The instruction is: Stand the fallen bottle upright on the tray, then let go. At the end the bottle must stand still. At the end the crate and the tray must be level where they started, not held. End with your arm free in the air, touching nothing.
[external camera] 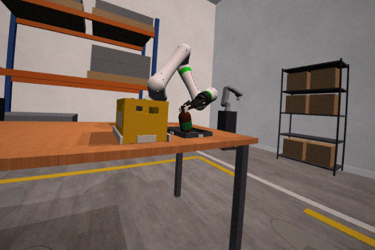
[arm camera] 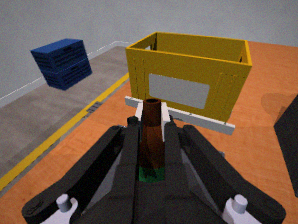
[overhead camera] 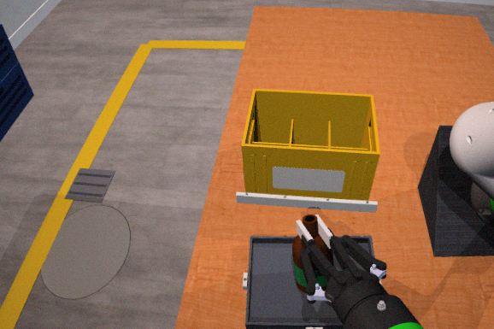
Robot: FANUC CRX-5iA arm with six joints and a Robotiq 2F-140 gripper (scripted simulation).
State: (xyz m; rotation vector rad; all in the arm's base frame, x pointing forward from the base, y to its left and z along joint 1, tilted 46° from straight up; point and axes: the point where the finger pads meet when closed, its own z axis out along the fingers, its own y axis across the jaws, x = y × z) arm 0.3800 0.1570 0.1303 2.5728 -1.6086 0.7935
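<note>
My gripper is now 60 mm above the bottle. Round my hand: yellow crate (260 mm to the right, 60 mm below, 50 mm ahead); then tray (140 mm below, 20 mm to the left, 10 mm behind).
</note>
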